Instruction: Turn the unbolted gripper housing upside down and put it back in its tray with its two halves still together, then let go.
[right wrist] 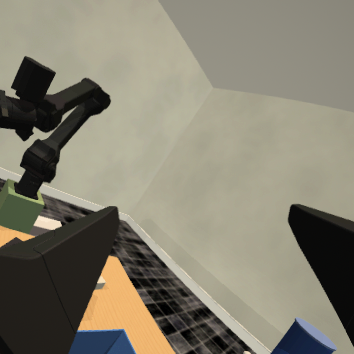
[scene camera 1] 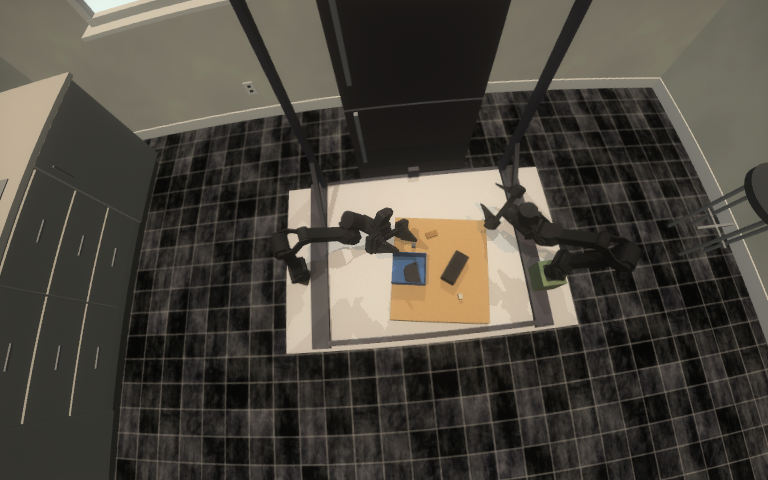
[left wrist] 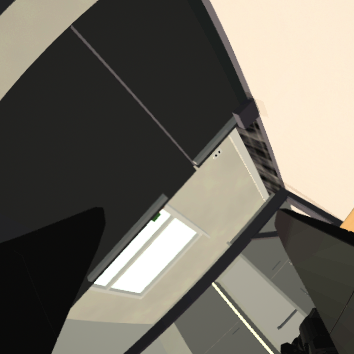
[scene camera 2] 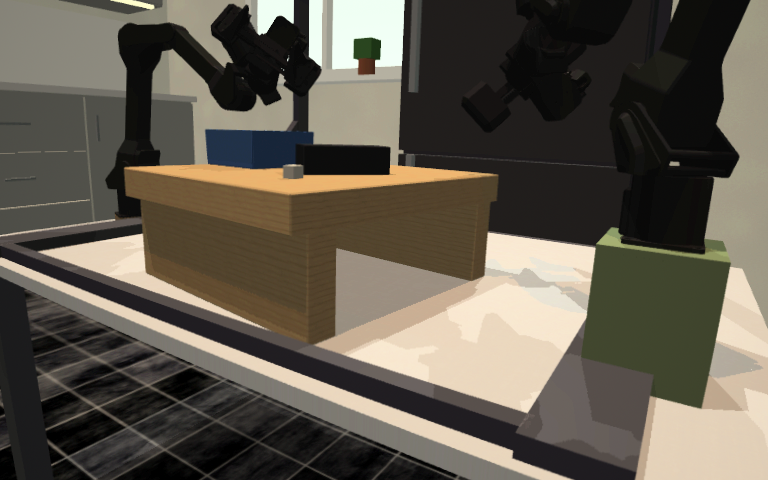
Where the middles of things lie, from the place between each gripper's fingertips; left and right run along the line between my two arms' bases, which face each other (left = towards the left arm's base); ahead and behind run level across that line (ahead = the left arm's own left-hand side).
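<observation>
The tray [scene camera 2: 252, 149] is 3 cm ahead of my right hand and 19 cm below it. Going by their middles, of the things named here the tray is the nearest to my right hand. I see the flat black block [scene camera 2: 318, 159] too, 2 cm ahead of my right hand, 17 cm to the left of it and 19 cm below it.
For my left hand, the flat black block is 100 mm below it, 250 mm ahead of it and 120 mm to the right of it. The tray is 290 mm to the right of my left hand and 260 mm ahead of it, and it is 100 mm below that hand. Going by its middle, the tray is nearer to my right hand than to my left hand.
</observation>
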